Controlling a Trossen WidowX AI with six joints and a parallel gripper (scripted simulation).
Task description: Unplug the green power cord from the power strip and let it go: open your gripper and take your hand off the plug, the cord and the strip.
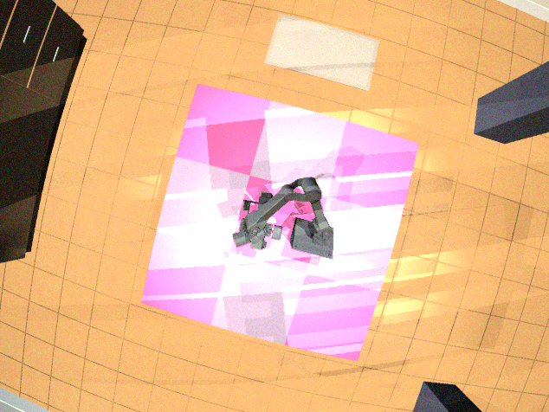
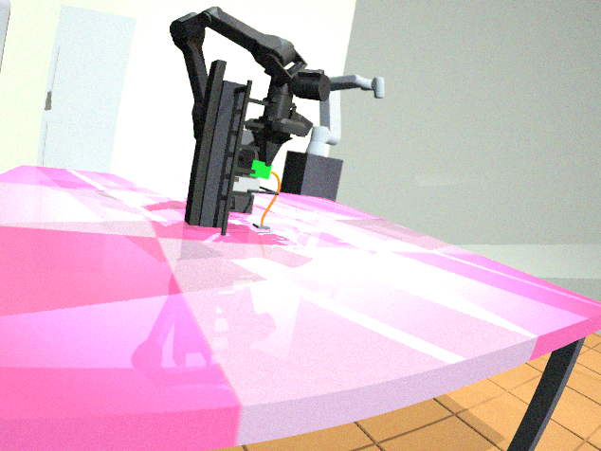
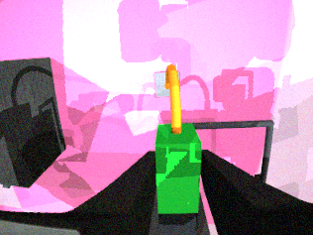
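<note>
My gripper tip is now 3 cm to the left of the green plug.
</note>
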